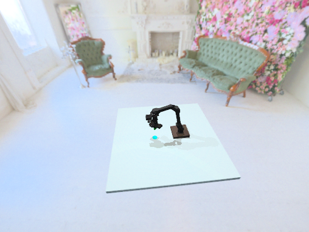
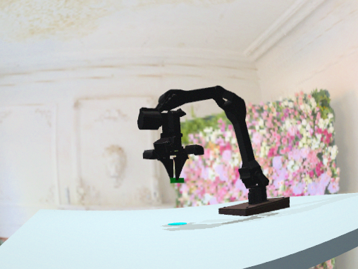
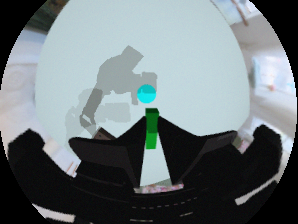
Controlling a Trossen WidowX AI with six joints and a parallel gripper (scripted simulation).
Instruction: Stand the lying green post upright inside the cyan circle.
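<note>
Now: the cyan circle 140 mm below my gripper tip and 10 mm to the left of it. The rest, counted from my gripper tip: green post: 20 mm to the right, 10 mm behind.
</note>
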